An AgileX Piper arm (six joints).
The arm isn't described. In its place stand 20 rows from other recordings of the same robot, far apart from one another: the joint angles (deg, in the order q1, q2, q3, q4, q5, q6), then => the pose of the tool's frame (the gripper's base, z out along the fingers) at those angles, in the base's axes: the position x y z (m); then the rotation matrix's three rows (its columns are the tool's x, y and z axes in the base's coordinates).
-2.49, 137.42, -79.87, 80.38, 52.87, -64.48 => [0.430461 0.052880 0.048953], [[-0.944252 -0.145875 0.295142], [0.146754 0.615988 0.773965], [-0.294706 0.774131 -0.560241]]
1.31, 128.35, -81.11, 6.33, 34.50, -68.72 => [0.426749 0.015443 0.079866], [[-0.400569 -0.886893 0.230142], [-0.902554 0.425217 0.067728], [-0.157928 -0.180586 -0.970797]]
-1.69, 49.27, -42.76, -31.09, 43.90, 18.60 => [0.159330 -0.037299 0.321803], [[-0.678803 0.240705 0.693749], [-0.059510 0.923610 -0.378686], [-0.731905 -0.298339 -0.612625]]
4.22, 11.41, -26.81, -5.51, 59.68, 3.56 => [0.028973 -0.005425 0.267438], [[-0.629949 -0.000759 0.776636], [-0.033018 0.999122 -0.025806], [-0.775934 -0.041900 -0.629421]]
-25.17, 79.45, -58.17, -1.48, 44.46, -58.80 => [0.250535 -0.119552 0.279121], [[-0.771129 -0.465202 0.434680], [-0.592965 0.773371 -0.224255], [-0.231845 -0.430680 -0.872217]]
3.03, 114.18, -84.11, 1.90, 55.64, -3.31 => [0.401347 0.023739 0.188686], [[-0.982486 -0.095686 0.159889], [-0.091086 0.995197 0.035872], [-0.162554 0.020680 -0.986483]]
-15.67, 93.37, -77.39, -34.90, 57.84, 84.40 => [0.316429 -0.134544 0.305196], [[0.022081 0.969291 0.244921], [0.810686 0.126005 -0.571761], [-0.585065 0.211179 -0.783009]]
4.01, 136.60, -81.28, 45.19, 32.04, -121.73 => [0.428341 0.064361 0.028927], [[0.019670 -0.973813 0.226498], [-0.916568 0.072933 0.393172], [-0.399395 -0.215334 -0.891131]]
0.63, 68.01, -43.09, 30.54, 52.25, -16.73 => [0.204142 0.038809 0.257291], [[-0.934315 -0.109930 0.339074], [0.039725 0.913217 0.405534], [-0.354228 0.392366 -0.848865]]
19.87, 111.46, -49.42, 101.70, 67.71, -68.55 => [0.279711 0.188758 0.153582], [[-0.980443 -0.193813 0.034165], [-0.009226 0.218676 0.975754], [-0.196585 0.956356 -0.216187]]
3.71, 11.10, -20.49, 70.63, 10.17, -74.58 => [0.054728 0.018739 0.315951], [[0.206338 -0.212324 0.955166], [-0.059601 0.971633 0.228860], [-0.976664 -0.104151 0.187830]]
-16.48, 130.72, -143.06, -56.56, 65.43, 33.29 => [0.456045 -0.206933 0.375287], [[-0.506739 0.805001 0.308526], [0.162873 0.440828 -0.882691], [-0.846574 -0.397044 -0.354498]]
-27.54, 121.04, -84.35, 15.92, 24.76, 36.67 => [0.407980 -0.200953 0.157420], [[-0.145508 0.821993 0.550594], [0.948881 0.273501 -0.157550], [-0.280093 0.499524 -0.819771]]
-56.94, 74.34, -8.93, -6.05, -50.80, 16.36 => [0.111654 -0.157914 0.182751], [[0.081291 0.792629 0.604261], [0.271406 0.565753 -0.778628], [-0.959026 0.227295 -0.169134]]
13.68, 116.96, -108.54, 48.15, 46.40, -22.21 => [0.449027 0.159816 0.316538], [[-0.744143 -0.427579 0.513251], [0.048778 0.731487 0.680108], [-0.666237 0.531133 -0.523475]]
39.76, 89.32, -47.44, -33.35, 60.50, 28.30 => [0.216306 0.123322 0.193113], [[-0.859385 -0.432125 0.273359], [-0.509900 0.764185 -0.394998], [-0.038209 -0.478841 -0.877070]]
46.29, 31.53, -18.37, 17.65, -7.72, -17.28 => [0.086796 0.085431 0.288477], [[-0.012346 -0.694063 0.719809], [-0.007367 0.719907 0.694031], [-0.999897 0.003266 -0.014002]]
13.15, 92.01, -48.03, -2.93, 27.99, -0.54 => [0.285689 0.064503 0.179510], [[-0.882740 -0.266849 0.386732], [-0.262248 0.962760 0.065716], [-0.389866 -0.043410 -0.919848]]
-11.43, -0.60, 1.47, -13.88, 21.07, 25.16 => [0.050108 -0.018138 0.173060], [[-0.211456 0.330566 0.919789], [0.257124 0.926735 -0.273950], [-0.942960 0.178572 -0.280960]]
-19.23, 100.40, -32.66, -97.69, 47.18, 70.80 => [0.223336 -0.147961 0.130057], [[-0.979332 0.148900 0.136888], [-0.026833 0.575160 -0.817600], [-0.200473 -0.804375 -0.559277]]
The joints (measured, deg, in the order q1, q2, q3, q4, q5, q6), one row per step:
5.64, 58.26, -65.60, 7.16, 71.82, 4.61
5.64, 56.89, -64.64, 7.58, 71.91, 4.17
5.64, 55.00, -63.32, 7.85, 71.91, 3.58
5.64, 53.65, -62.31, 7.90, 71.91, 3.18
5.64, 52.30, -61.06, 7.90, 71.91, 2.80
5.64, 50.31, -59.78, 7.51, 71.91, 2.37
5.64, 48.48, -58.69, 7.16, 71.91, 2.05
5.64, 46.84, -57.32, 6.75, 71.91, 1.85
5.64, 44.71, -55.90, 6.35, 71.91, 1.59
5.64, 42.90, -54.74, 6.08, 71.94, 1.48
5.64, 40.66, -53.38, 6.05, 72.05, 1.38
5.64, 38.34, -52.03, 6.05, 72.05, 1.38
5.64, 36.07, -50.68, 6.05, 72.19, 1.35
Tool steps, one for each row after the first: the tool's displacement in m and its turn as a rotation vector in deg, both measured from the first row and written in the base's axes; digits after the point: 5 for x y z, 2 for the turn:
-0.00636, 0.00001, -0.00079, 0.22, -0.35, 0.48
-0.01481, -0.00042, -0.00205, 0.24, -1.00, 1.04
-0.02074, -0.00093, -0.00348, 0.12, -1.40, 1.39
-0.02658, -0.00151, -0.00626, -0.06, -1.57, 1.71
-0.03503, -0.00293, -0.00788, -0.60, -2.38, 1.98
-0.04270, -0.00421, -0.00918, -1.04, -3.20, 2.17
-0.04937, -0.00549, -0.01253, -1.52, -3.53, 2.23
-0.05795, -0.00694, -0.01535, -1.99, -4.31, 2.34
-0.06516, -0.00806, -0.01777, -2.26, -4.97, 2.36
-0.07407, -0.00897, -0.02072, -2.28, -5.76, 2.43
-0.08295, -0.00985, -0.02373, -2.21, -6.72, 2.40
-0.09156, -0.01070, -0.02728, -2.17, -7.51, 2.42

